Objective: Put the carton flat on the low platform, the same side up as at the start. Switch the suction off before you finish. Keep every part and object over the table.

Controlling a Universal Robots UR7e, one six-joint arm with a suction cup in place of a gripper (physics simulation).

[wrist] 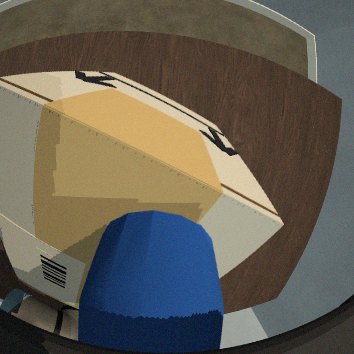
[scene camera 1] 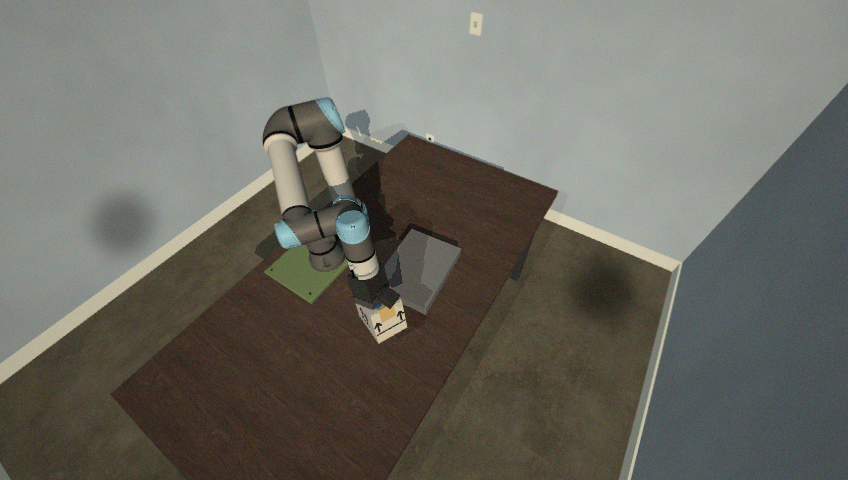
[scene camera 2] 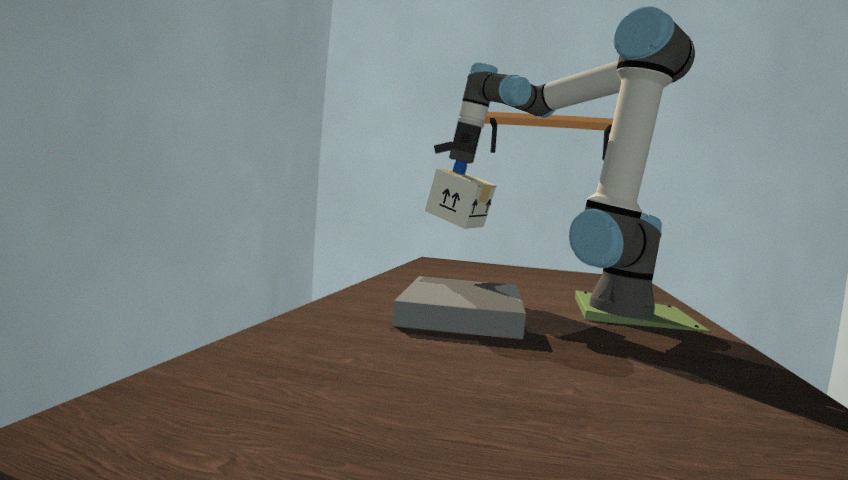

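Pixels of known places: hand, its tool point: (wrist: 159,224) (scene camera 1: 376,307); arm's base, origin of its link: (scene camera 1: 328,257) (scene camera 2: 620,309).
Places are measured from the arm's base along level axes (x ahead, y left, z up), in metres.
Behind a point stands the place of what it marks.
The white carton (scene camera 1: 382,324) {x 0.469, y -0.234, z 0.259 m} (scene camera 2: 453,199) {x 0.434, y -0.136, z 0.229 m} (wrist: 240,235) {x 0.441, y -0.234, z 0.312 m} hangs in the air from my suction cup (scene camera 1: 377,305) (scene camera 2: 460,167) (wrist: 152,280), which sits on its top face. The carton is tilted in scene camera 2, its arrows pointing mostly upward, and tan tape runs over its top. The low grey platform (scene camera 1: 431,255) {x 0.389, y 0.203, z 0.033 m} (scene camera 2: 458,319) {x 0.361, y 0.293, z 0.010 m} lies on the table. In scene camera 2 the carton is well above table height and shows above the platform; in scene camera 1 it appears beside the platform's near end. The carton's underside is hidden.
The arm's base stands on a green plate (scene camera 1: 292,278) {x -0.061, y -0.154, z -0.004 m} (scene camera 2: 678,319) {x -0.138, y 0.008, z -0.009 m} on the brown table (scene camera 1: 285,380) {x 0.198, y -0.471, z -0.016 m} (scene camera 2: 297,404) {x 0.500, y 0.677, z -0.015 m} (wrist: 280,150) {x 0.421, y -0.550, z -0.016 m}. An orange beam (scene camera 2: 550,121) with dark brackets shows behind the arm. The table's long edge runs past the platform in scene camera 1.
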